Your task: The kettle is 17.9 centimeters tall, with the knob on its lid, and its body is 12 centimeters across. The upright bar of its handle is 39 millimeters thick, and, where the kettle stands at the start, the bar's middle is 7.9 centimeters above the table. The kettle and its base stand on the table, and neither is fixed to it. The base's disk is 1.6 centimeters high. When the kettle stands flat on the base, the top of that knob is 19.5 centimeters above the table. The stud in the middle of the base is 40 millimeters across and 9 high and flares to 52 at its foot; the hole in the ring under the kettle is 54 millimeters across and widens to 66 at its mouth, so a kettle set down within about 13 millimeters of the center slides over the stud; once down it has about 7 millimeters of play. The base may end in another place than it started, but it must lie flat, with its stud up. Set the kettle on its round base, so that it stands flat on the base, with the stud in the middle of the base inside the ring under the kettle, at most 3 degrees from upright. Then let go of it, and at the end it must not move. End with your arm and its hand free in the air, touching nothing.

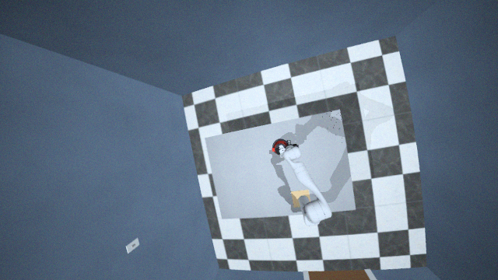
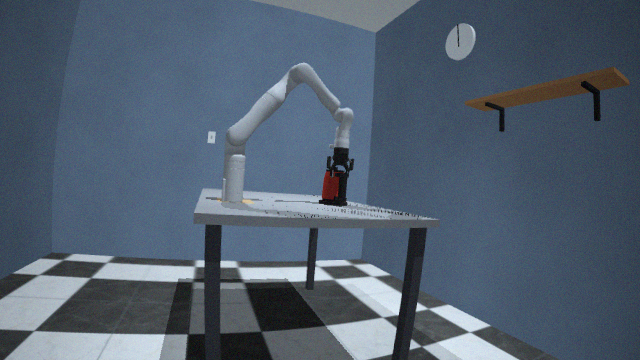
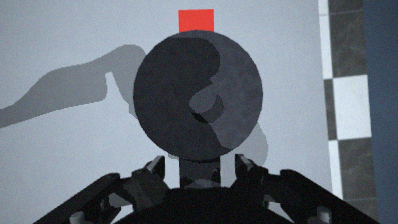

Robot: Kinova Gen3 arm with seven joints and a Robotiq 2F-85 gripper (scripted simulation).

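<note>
The red kettle lies 40 mm below my hand and 30 mm to the left of it. Round my hand: round black base: 140 mm below, 70 mm to the left.
</note>
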